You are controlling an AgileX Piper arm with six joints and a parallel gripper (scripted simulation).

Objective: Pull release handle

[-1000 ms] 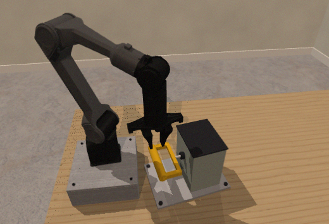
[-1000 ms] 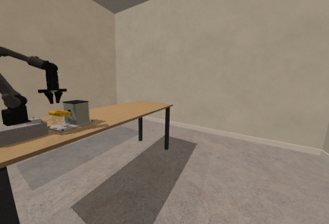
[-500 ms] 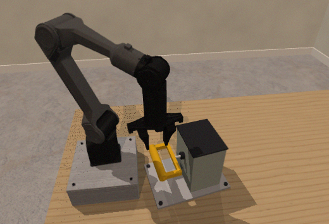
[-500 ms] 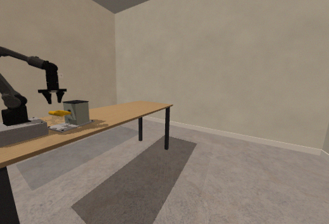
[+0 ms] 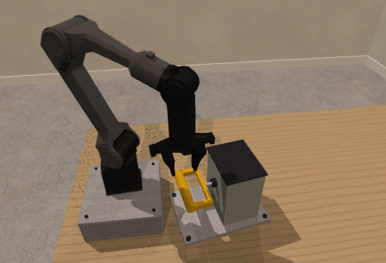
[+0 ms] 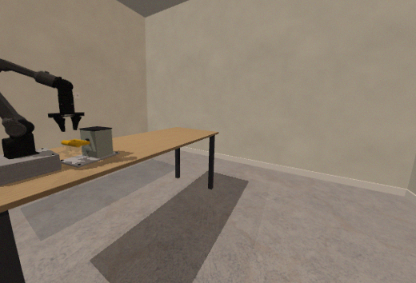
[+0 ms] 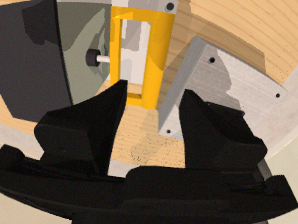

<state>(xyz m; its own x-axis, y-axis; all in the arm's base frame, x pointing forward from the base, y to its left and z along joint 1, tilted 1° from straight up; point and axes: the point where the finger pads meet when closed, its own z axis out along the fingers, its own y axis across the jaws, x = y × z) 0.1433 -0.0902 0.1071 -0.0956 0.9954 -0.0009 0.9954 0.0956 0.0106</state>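
Now: the release handle 7 cm below my hand, 5 cm ahead of it and 1 cm to the left of it. The rest, counted from my hand: grey baseplate (18 cm below, 10 cm ahead, 1 cm to the left).
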